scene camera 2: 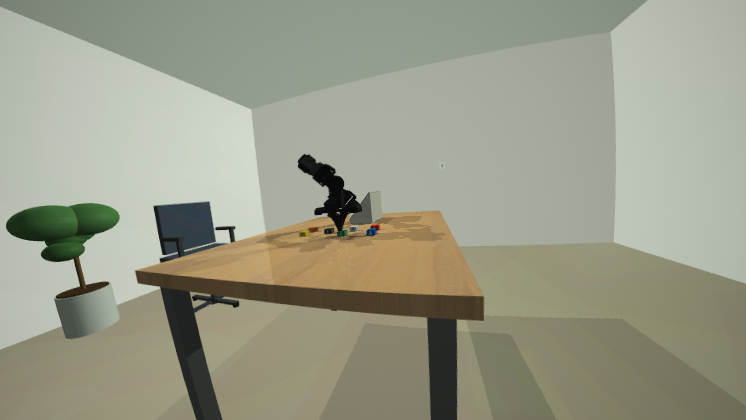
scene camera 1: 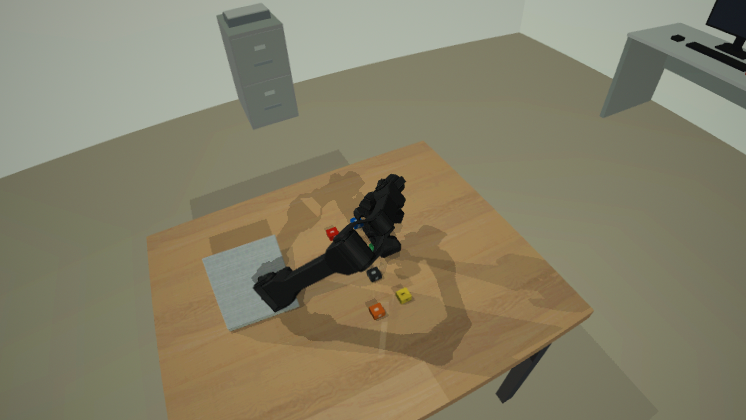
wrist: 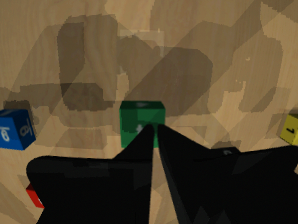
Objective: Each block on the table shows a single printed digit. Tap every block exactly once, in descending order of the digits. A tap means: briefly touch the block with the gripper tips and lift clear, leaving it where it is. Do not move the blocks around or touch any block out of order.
Labels:
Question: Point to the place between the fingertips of my gripper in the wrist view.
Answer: At 154, 130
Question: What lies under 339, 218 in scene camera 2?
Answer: My gripper.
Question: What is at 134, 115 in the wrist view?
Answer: A green block.

